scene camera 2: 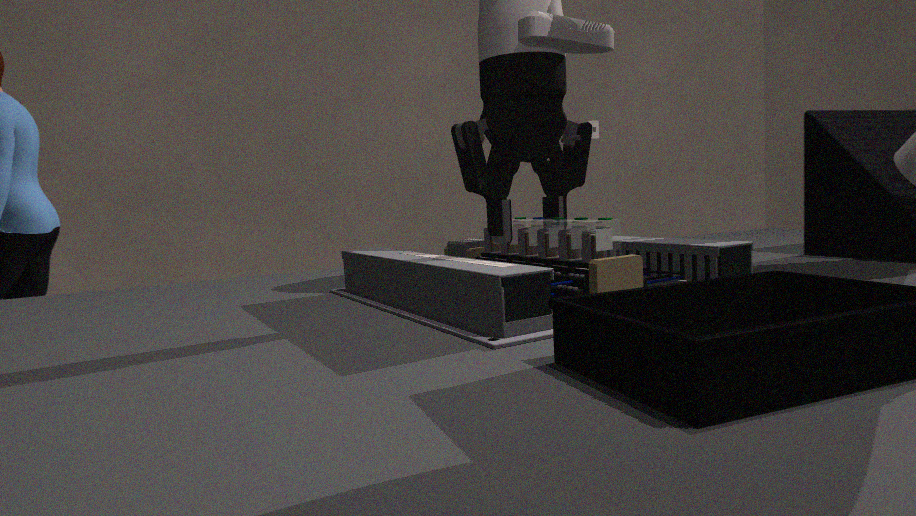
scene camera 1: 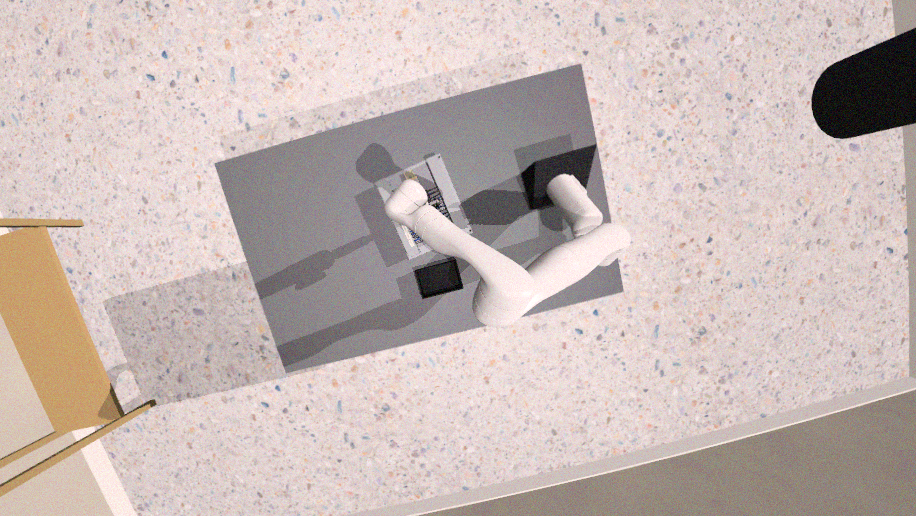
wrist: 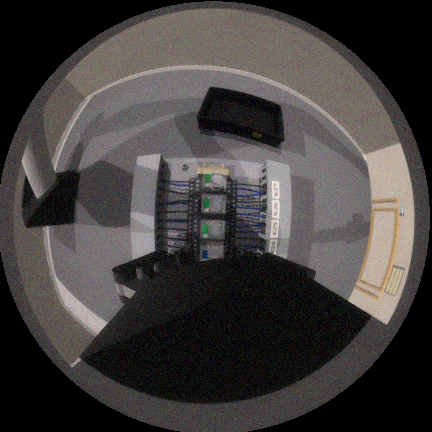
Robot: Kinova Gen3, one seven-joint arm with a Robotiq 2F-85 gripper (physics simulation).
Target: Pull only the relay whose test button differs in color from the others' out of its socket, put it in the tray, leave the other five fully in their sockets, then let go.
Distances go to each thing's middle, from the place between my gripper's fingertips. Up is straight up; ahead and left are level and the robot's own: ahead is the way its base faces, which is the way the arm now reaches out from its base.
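Positions relative to my hand: wired panel point(scene camera 1: 421, 170) 10 mm to the right, 50 mm below; tan end block point(scene camera 2: 608, 274) 110 mm to the left, 20 mm behind, 20 mm below.
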